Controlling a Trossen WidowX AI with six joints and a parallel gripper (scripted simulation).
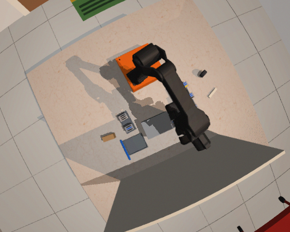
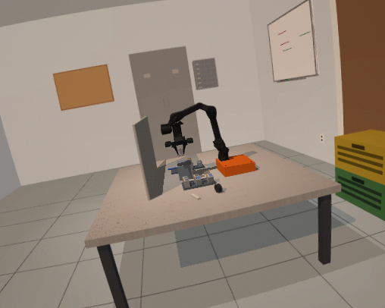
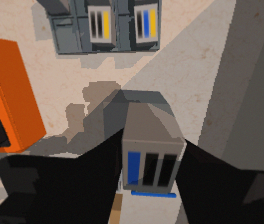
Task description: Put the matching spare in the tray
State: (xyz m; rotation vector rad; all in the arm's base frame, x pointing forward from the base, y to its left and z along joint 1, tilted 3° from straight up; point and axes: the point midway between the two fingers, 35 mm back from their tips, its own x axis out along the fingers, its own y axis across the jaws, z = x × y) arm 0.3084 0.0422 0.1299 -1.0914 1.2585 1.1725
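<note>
The dark grey tray is 2 cm ahead of my gripper tip, 25 cm to the right of it and 17 cm below it. The rest, counted from my gripper tip: grey spare: 3 cm above; then light grey box: 2 cm behind, 7 cm to the right, 13 cm below; then grey panel: 22 cm ahead, 10 cm to the right, 5 cm above.
</note>
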